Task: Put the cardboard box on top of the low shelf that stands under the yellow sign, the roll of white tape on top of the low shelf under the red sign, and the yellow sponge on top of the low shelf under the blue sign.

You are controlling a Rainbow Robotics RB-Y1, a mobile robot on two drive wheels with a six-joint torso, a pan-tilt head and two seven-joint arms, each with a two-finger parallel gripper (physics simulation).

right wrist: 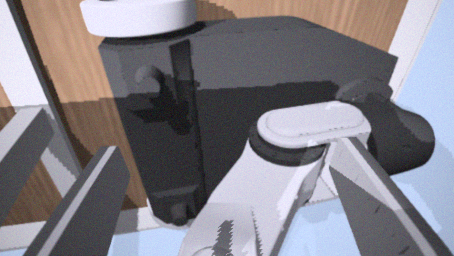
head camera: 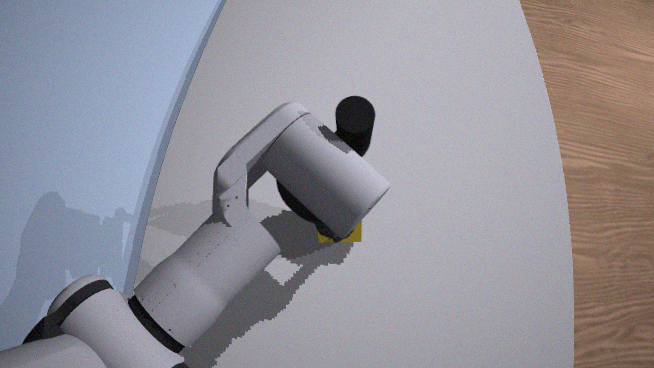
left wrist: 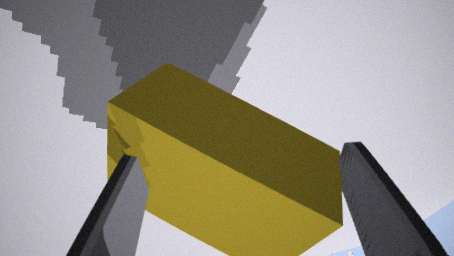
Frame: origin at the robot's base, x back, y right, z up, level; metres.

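Seen in the pictures: left gripper, fingertip midpoint: (left wrist: 242,162); right gripper, fingertip midpoint: (right wrist: 228,157).
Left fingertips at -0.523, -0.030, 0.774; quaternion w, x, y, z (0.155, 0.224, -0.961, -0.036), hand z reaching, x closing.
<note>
A point is followed by its place in that frame, as x, y, z.
The yellow sponge (left wrist: 225,165) {-0.505, -0.041, 0.786} lies on a pale grey surface. In the left wrist view it sits skewed between the two fingers of my left gripper (left wrist: 236,197) {-0.523, -0.029, 0.774}, which is open and stands just above and around it. In the head view only a corner of the sponge (head camera: 347,236) shows under my left wrist (head camera: 320,174) {-0.418, -0.023, 1.047}. My right gripper (right wrist: 228,157) {0.062, 0.262, 0.525} is open and empty, held close to the robot's own dark body. The cardboard box, the tape roll and the shelves are not in view.
The grey surface (head camera: 411,182) {-0.585, 0.102, 0.721} has a curved edge, with wooden floor (head camera: 612,182) {-1.006, 1.160, 0.001} at the right. A pale blue wall (head camera: 68,114) {-0.531, -0.384, 0.991} rises at the left. The arm's shadow falls on the surface beside the sponge.
</note>
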